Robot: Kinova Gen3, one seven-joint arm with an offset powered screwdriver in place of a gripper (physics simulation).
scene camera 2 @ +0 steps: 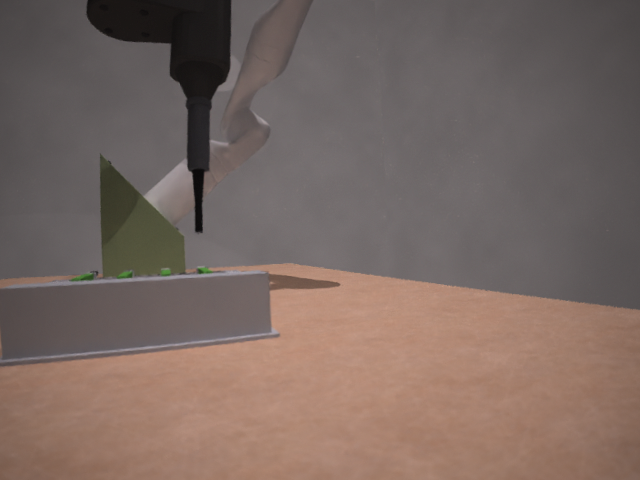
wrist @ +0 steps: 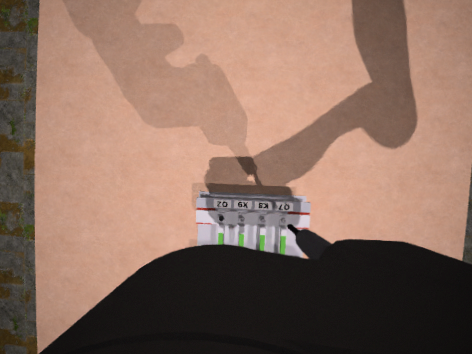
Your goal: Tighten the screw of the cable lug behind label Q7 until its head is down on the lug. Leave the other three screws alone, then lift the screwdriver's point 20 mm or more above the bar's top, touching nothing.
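Frame: origin at the arm's base, x up, y back, z right, level; millimetres.
Seen in the pictures: hand, its tool point: (scene camera 2: 199, 234) (wrist: 289, 226); arm's base, origin of its link: (scene camera 2: 157, 213).
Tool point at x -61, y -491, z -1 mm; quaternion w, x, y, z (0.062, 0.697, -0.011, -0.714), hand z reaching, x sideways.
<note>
Pixels of each thing's top centre, then the offset from my tool point to it. Level surfaces: height alone.
- screwdriver, centre of its top: (scene camera 2: 197, 169) (wrist: 304, 241) dx +64, dy +2, dz -1 mm
- Q7 screw, centre of its top: (wrist: 284, 221) dx -33, dy -2, dz +1 mm
- label Q7, centre of its top: (wrist: 284, 206) dx -38, dy +20, dz -1 mm
- K8, centre of its top: (wrist: 263, 220) dx -31, dy +1, dz +33 mm
- X9, centre of its top: (wrist: 242, 219) dx -31, dy +4, dz +65 mm
- Q2, centre of its top: (wrist: 221, 218) dx -31, dy +7, dz +96 mm
- tabletop, height of its surface: dx -81 mm
The screwdriver (scene camera 2: 199, 230) (wrist: 290, 227) points straight down in the scene view. Its point is in the air, well above the bar (scene camera 2: 136, 312) (wrist: 203, 216), touching nothing. In the wrist view the point shows just beside the Q7 screw (wrist: 283, 220), which sits behind the label Q7 (wrist: 284, 206). The Q7 screw head looks low and grey; how far down it is cannot be told exactly. The screws behind K8 (wrist: 262, 219) and X9 (wrist: 241, 219) look similar, and the one behind Q2 (wrist: 221, 218) looks darker. The screw heads are hard to make out in the scene view.
An upright olive-green panel (scene camera 2: 142, 242) with a slanted top edge stands behind the bar, left of the screwdriver. Green strips (scene camera 2: 165, 271) (wrist: 283, 245) lie along the bar's slots. The tabletop (scene camera 2: 413, 372) (wrist: 100, 165) carries shadows of the arm.
</note>
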